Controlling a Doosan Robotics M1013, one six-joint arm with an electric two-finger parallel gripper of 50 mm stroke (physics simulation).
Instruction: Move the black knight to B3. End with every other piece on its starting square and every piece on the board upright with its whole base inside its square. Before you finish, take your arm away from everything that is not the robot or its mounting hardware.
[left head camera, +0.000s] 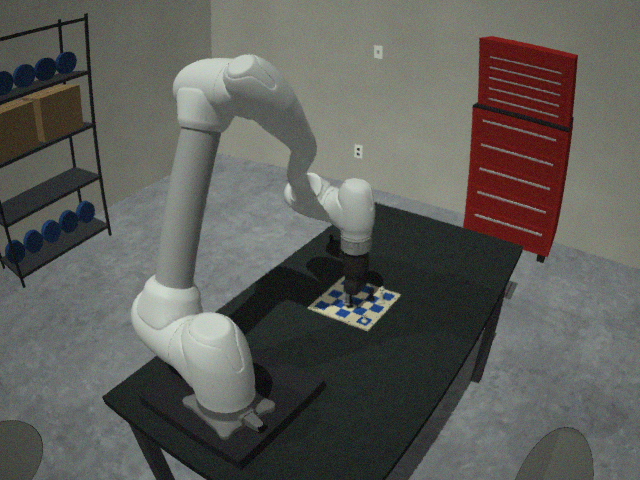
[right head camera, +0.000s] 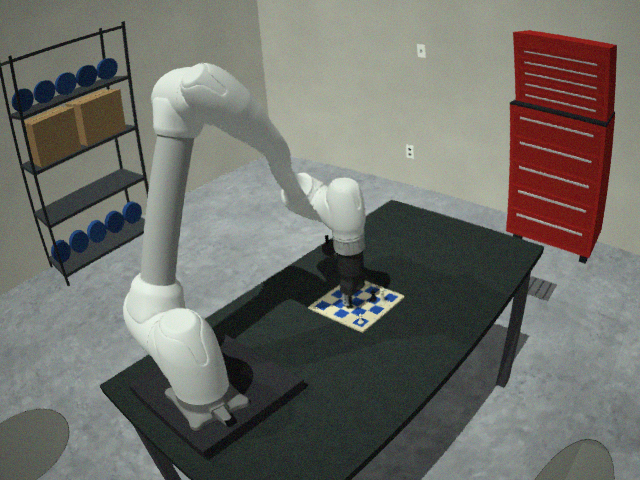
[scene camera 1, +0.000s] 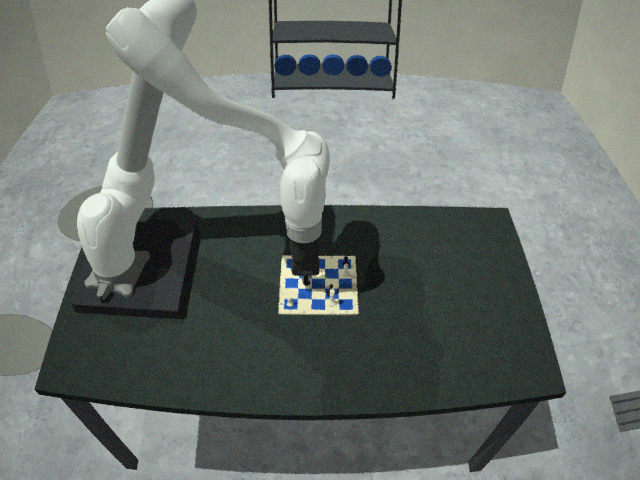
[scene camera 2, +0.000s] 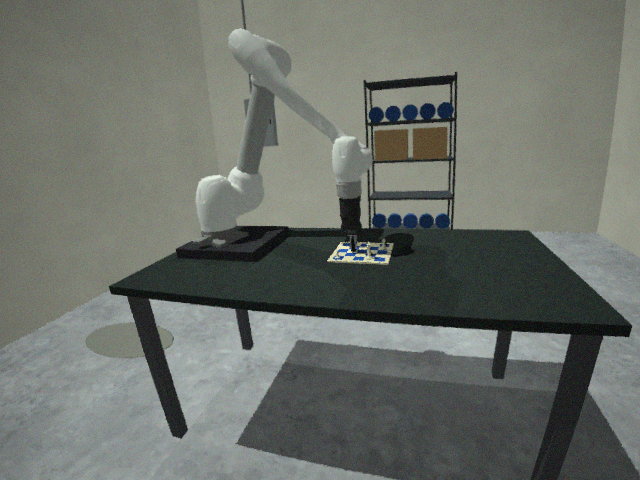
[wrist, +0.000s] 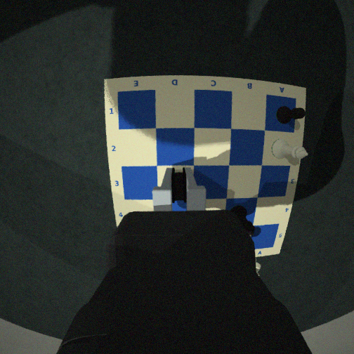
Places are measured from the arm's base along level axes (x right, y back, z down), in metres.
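Pixels of known places: gripper, fingertip midpoint: (left head camera: 347, 302) (right head camera: 347, 303) (scene camera 1: 306, 278) (scene camera 2: 353, 247); arm's base at its link origin: (left head camera: 228, 406) (right head camera: 206, 399) (scene camera 1: 117, 271) (scene camera 2: 221, 239).
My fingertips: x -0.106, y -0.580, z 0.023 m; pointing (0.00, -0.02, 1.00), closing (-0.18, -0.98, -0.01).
Observation:
Ahead of a thing's pixels: the offset from my fingertips to its top centre. "*": to the spot under its first point. Level surfaces: height alone.
My gripper (wrist: 178, 178) (left head camera: 348, 298) (scene camera 2: 353, 244) points straight down at D3, shut on the black knight @(dx +0.006, dy -0.001, dz -0.029 m) (scene camera 1: 306, 281) (right head camera: 349, 304). The knight's lower part shows between the fingertips; whether its base touches the board @(* dx +0.117, dy +0.045, dz +0.011 m) (scene camera 1: 282, 310) (wrist: 113, 150) cannot be told. Square B3 is bare in the wrist view. A black piece @(dx -0.085, dy -0.102, dz -0.021 m) (wrist: 284, 115) (scene camera 1: 345, 259) stands on A1 and a white one (wrist: 285, 149) on A2. Another black piece @(dx +0.035, dy -0.076, dz -0.033 m) (wrist: 240, 212) (scene camera 1: 330, 288) stands on B4, with a white piece @(dx +0.068, dy -0.085, dz -0.052 m) (scene camera 1: 332, 297) on B5. A white piece @(dx +0.092, dy +0.029, dz -0.021 m) (scene camera 1: 290, 302) stands on E5.
The board lies on the dark table @(dz +0.017 m) (scene camera 1: 439, 335) (scene camera 2: 465, 284). The arm's base stands on a dark mounting plate (scene camera 1: 175, 304) at the left in scene camera 1. A storage rack (scene camera 2: 455, 170) and a red tool cabinet (left head camera: 522, 149) stand beyond the table.

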